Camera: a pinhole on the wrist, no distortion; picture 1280 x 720 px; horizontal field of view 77.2 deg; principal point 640.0 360.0 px. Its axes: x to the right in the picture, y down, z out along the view. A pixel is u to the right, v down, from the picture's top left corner.
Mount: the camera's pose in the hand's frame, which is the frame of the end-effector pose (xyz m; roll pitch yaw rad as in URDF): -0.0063 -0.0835 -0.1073 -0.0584 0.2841 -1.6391
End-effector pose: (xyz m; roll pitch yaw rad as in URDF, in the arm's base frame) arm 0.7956 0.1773 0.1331 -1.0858 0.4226 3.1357
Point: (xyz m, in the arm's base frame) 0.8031 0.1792 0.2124
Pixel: 274.4 91.5
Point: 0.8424 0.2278 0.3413
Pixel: outside the picture
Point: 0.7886 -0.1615 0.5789
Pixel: 584.9 94.4
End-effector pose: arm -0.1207 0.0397 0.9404 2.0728 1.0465 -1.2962
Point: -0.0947 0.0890 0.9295
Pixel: 102.0 248.4
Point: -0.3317 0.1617 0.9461
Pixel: 320.0 77.4
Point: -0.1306 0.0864 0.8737
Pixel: 287.1 551.2
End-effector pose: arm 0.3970 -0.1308 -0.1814 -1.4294 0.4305 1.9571
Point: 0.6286 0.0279 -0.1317
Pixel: behind the camera
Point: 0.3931 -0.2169 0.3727
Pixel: outside the picture
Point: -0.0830 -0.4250 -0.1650
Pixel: 141.8 177.7
